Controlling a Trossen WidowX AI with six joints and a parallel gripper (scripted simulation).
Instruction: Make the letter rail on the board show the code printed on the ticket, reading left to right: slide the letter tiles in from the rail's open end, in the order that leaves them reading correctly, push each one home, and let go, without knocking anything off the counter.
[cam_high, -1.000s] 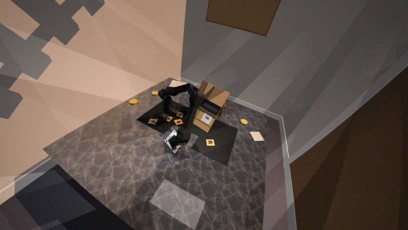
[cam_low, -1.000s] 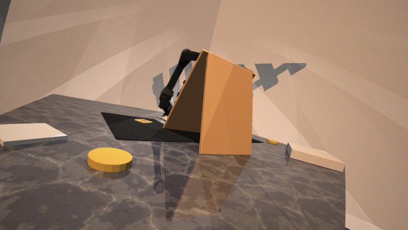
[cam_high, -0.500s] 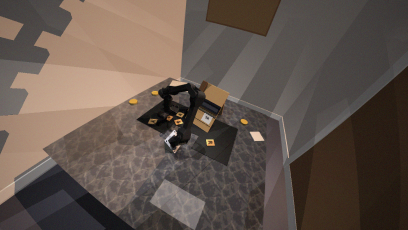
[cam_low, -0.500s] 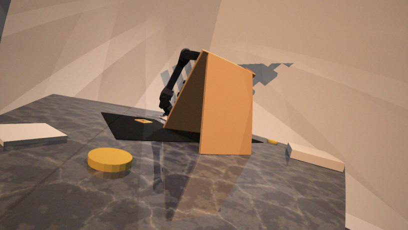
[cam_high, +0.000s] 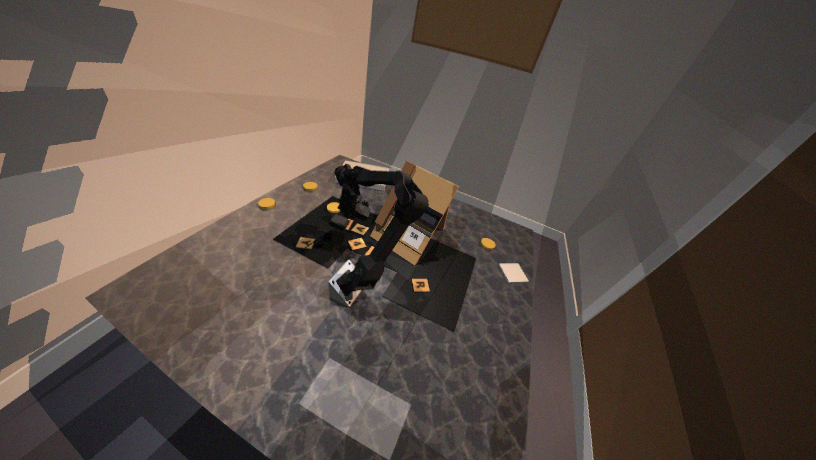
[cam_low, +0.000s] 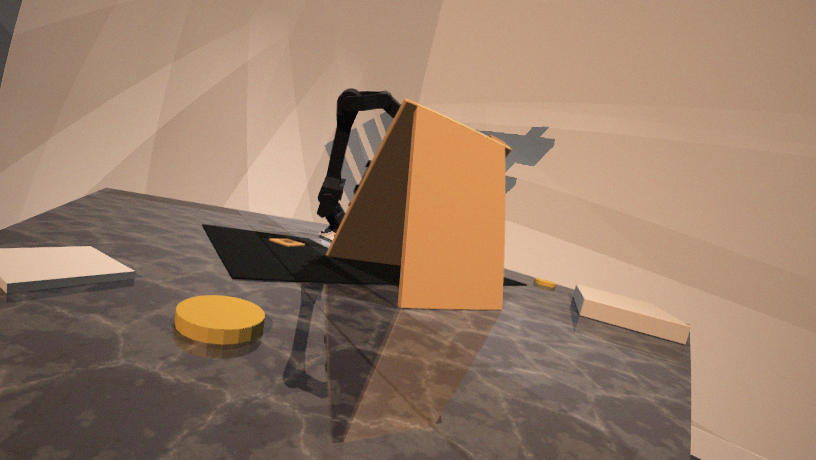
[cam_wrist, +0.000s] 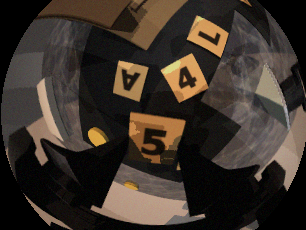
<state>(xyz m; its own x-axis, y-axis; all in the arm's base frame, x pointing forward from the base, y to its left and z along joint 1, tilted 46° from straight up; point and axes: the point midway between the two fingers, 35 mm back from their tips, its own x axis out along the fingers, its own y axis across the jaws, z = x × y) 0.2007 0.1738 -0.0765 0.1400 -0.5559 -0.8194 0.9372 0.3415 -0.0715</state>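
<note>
Right now my gripper tip is 27 cm to the left of the white ticket, 11 cm short of it and 1 cm below it. From my gripper tip the other things lie so: black mat (17 cm to the right, 7 cm below); then pale flat box (46 cm ahead, 23 cm to the left, 6 cm below); then pale card (71 cm to the right, 26 cm ahead, 7 cm below).
</note>
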